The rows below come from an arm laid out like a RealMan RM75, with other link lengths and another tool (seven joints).
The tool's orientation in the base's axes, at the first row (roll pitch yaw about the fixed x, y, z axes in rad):
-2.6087, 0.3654, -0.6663
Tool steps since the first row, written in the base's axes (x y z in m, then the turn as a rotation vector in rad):
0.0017, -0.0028, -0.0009, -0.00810, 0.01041, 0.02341
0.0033, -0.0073, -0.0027, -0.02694, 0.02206, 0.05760
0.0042, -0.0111, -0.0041, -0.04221, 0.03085, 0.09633
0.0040, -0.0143, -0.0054, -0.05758, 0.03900, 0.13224
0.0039, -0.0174, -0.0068, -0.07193, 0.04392, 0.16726
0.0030, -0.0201, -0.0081, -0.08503, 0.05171, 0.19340
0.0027, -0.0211, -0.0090, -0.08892, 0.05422, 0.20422
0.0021, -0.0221, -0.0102, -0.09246, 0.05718, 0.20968
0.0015, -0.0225, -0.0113, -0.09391, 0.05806, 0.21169
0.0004, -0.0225, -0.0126, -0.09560, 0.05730, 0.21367
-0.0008, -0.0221, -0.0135, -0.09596, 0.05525, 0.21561
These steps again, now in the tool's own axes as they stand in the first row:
0.0032, 0.0009, -0.0008, -0.02032, -0.01152, -0.01328
0.0076, 0.0032, -0.0019, -0.05310, -0.02161, -0.03527
0.0110, 0.0054, -0.0029, -0.08322, -0.03464, -0.06235
0.0131, 0.0079, -0.0038, -0.11204, -0.04591, -0.08754
0.0153, 0.0104, -0.0045, -0.13793, -0.05562, -0.11384
0.0167, 0.0132, -0.0051, -0.16139, -0.06358, -0.13122
0.0174, 0.0144, -0.0050, -0.16956, -0.06750, -0.13873
0.0179, 0.0159, -0.0047, -0.17582, -0.06937, -0.14163
0.0181, 0.0171, -0.0041, -0.17811, -0.06985, -0.14283
0.0178, 0.0184, -0.0031, -0.17962, -0.06922, -0.14500
0.0170, 0.0194, -0.0022, -0.17939, -0.06873, -0.14779

